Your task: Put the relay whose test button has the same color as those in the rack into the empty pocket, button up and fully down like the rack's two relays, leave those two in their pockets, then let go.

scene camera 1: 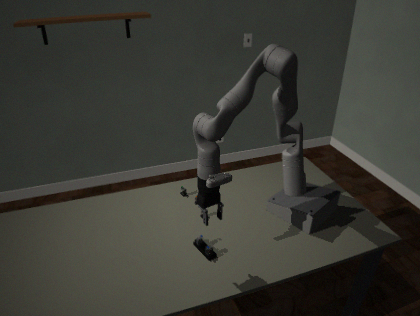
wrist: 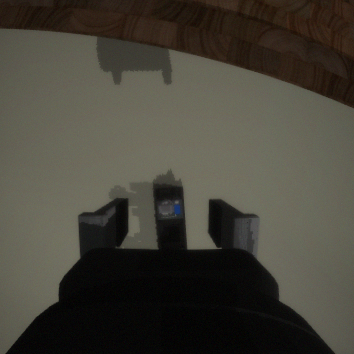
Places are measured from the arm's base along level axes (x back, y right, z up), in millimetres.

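Where they show: gripper, between the fingertips: (scene camera 1: pixel 212 221) (wrist: pixel 167 215); arm's base, origin of its link: (scene camera 1: pixel 294 191).
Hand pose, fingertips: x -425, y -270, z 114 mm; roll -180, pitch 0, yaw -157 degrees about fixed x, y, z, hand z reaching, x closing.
Things, the pixels of their centre, and the offset from my fingertips. "spot": a spot on its surface instead. Level surfaces: height alone.
- black rack, a spot on its surface: (wrist: pixel 168 193) spot: dy +0, dx -1, dz -160 mm
- seated relay, a spot on its surface: (wrist: pixel 169 209) spot: dy +14, dx -9, dz -137 mm
- dark empty pocket, a spot on its surface: (wrist: pixel 171 233) spot: dy +47, dx -26, dz -181 mm
- loose relay, middle of its body: (scene camera 1: pixel 183 191) dy +419, dx -73, dz -162 mm
- pale table, height of its surface: dz -184 mm
The black rack (scene camera 1: pixel 203 251) (wrist: pixel 168 193) lies on the table with a blue-button relay at each end, a far one (scene camera 1: pixel 200 239) and a near one (scene camera 1: pixel 209 249) in the scene view. In the wrist view one seated relay (wrist: pixel 169 209) with a blue button shows, with the dark empty pocket (wrist: pixel 171 233) below it; the rack's other end is hidden by the gripper body. My gripper (scene camera 1: pixel 213 220) (wrist: pixel 167 215) is open and empty, pointing down above the table, with the rack lower down between the fingers in the wrist view. A loose relay (scene camera 1: pixel 183 191) with a greenish button stands behind the gripper. No loose blue-button relay can be made out.
The pale table (scene camera 1: pixel 100 250) (wrist: pixel 280 150) carries the arm's grey base (scene camera 1: pixel 300 202) at the right. The table edge and wooden floor (wrist: pixel 200 35) show at the top of the wrist view. The gripper and arm may hide other things behind them in the scene view.
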